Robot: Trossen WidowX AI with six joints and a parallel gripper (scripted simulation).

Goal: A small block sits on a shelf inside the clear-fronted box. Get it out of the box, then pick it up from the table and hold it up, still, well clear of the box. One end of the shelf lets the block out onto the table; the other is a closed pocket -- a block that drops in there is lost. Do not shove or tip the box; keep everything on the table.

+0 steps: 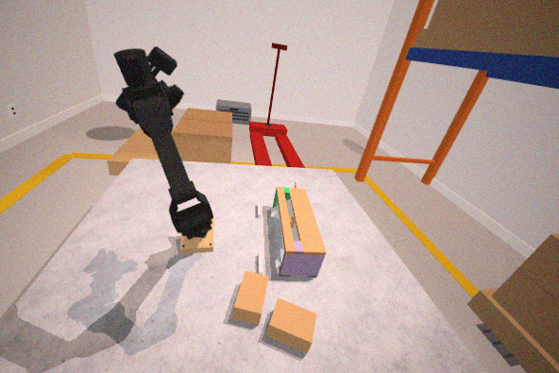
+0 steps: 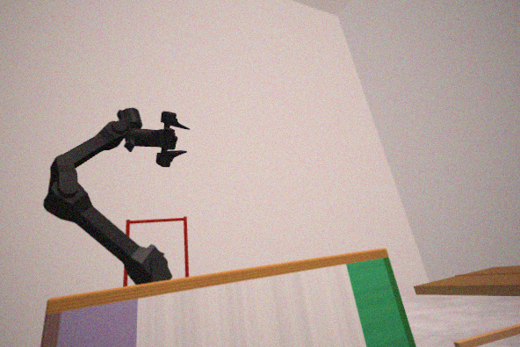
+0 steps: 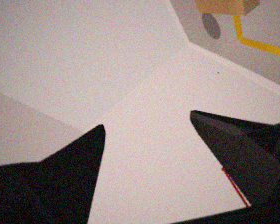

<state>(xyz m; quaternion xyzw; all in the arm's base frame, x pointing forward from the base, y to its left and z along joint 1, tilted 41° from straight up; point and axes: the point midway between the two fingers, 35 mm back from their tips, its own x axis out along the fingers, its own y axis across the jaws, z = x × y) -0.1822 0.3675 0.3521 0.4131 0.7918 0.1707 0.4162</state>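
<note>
The box lies 530 mm below my gripper tip, 500 mm ahead of it and 50 mm to the right of it.
</note>
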